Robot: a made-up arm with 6 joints.
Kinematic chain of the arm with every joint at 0, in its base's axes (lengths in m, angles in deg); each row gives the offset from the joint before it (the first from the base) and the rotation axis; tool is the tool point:
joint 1: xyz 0 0 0.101 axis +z
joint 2: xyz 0 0.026 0 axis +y
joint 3: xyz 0 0 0.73 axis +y
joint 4: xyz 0 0 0.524 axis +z
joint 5: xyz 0 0 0 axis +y
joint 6: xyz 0 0 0.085 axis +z
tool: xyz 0 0 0
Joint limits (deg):
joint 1: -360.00..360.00
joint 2: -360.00..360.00
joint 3: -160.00..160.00
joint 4: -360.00..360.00
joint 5: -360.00..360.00
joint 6: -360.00..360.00
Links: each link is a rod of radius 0.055 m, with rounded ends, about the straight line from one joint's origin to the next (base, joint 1, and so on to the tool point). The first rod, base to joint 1, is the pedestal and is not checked.
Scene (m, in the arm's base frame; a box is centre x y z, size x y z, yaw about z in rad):
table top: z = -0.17
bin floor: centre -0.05 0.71 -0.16 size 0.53 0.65 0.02 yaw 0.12
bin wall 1: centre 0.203 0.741 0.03 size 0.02 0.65 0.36 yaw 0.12
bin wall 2: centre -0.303 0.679 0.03 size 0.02 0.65 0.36 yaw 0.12
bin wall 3: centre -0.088 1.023 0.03 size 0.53 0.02 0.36 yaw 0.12
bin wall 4: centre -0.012 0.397 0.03 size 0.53 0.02 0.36 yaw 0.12
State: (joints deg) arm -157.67 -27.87 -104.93 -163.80 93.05 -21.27
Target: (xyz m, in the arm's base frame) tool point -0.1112 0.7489 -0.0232
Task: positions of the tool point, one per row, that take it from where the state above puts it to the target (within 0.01 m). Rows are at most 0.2 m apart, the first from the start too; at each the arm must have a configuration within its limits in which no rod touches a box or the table.
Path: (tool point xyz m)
1: 0.5599 0.3902 0.3385
2: 0.4705 0.5153 0.3436
3: 0.3529 0.6194 0.3490
4: 0.2124 0.6962 0.3547
5: 0.0551 0.7405 0.3606
6: -0.1112 0.7489 0.3665
7: -0.1145 0.7735 0.1694
8: -0.1113 0.7489 -0.0232

